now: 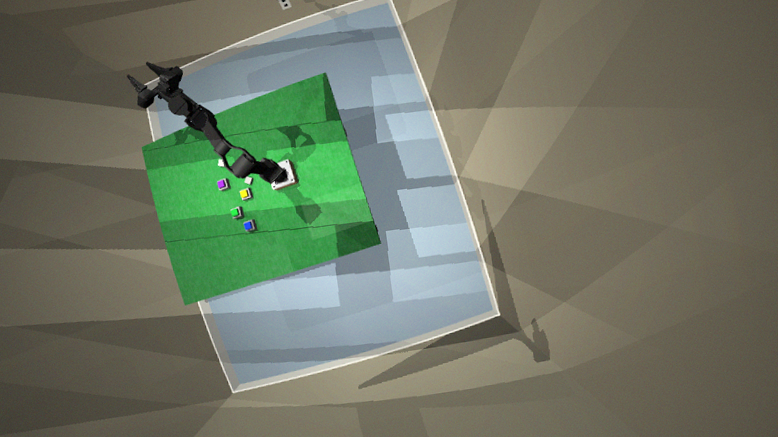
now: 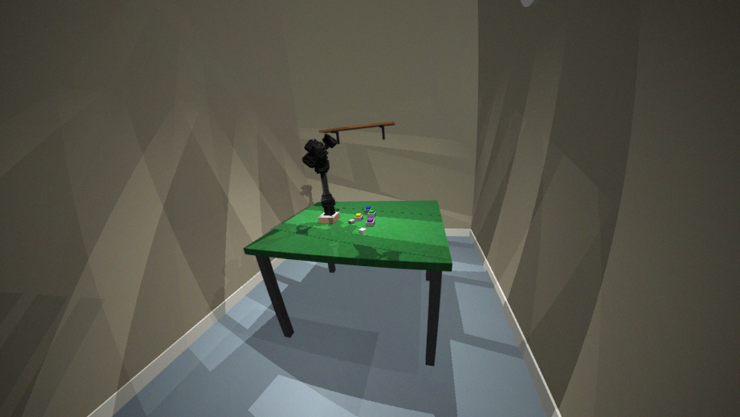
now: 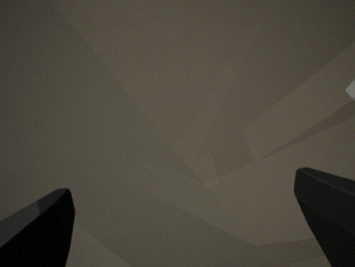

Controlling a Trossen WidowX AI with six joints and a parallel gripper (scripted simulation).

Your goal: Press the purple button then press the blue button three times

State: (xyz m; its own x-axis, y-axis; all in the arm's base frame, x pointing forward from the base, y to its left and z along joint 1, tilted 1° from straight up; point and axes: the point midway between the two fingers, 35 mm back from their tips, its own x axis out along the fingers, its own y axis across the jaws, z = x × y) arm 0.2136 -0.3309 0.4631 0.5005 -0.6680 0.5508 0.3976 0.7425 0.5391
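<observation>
Right now the purple button is 490 mm below my gripper tip, 310 mm to the left of it and 80 mm ahead of it. The rest, counted from my gripper tip: grey block: 510 mm below, 330 mm to the left, 50 mm behind; white block: 510 mm below, 200 mm to the left, 70 mm ahead; yellow button: 490 mm below, 390 mm to the left, 30 mm behind.
</observation>
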